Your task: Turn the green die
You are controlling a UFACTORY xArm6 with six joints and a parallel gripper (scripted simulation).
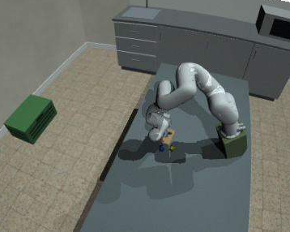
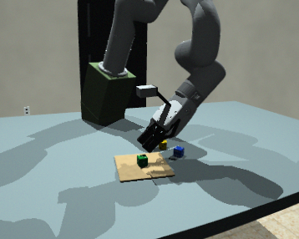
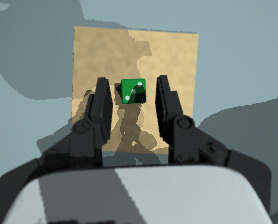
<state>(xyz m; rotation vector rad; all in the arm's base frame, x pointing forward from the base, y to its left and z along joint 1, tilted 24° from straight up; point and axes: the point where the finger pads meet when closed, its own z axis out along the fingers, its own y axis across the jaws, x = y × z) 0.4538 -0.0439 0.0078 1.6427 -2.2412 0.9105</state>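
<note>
Right now my hand is 60 mm above the green die and 20 mm to the left of it. Also, from my hand: yellow die 100 mm to the left, 80 mm behind, 60 mm below; tan mat 70 mm below, 20 mm to the right; blue die 110 mm to the left, 60 mm below, 10 mm behind.
</note>
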